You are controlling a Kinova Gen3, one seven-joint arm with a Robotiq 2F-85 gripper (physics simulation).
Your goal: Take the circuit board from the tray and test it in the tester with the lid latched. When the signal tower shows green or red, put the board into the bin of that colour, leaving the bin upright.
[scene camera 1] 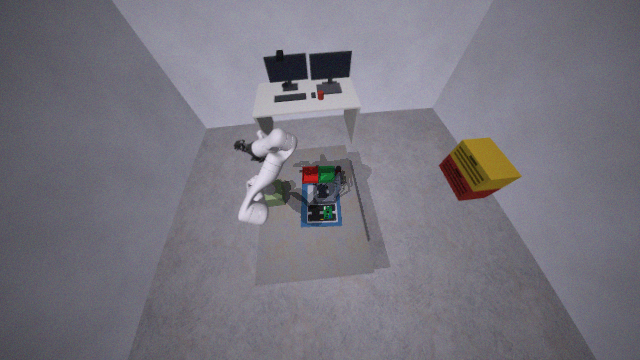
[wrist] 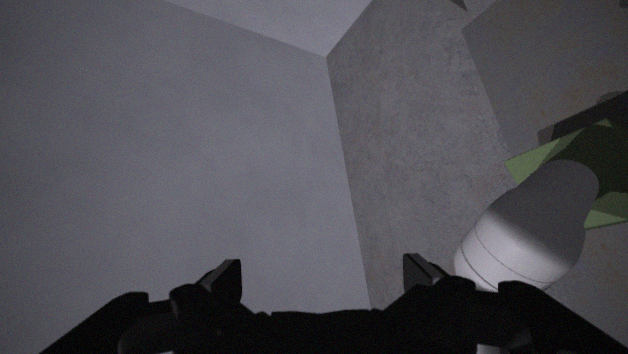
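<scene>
My gripper is open and empty, up to the left of the work area and well away from the board. The green circuit board lies in the right part of the black tray on the blue-edged mat. The grey tester stands just behind the tray; its lid and latch are too small to make out. The red bin and the green bin stand upright side by side behind the tester. The signal tower's dark top shows beside the green bin, with no lit colour visible.
A light green block is at the arm's base. A white desk with two monitors stands at the back. A yellow and red box is at the right. A thin dark bar runs right of the mat.
</scene>
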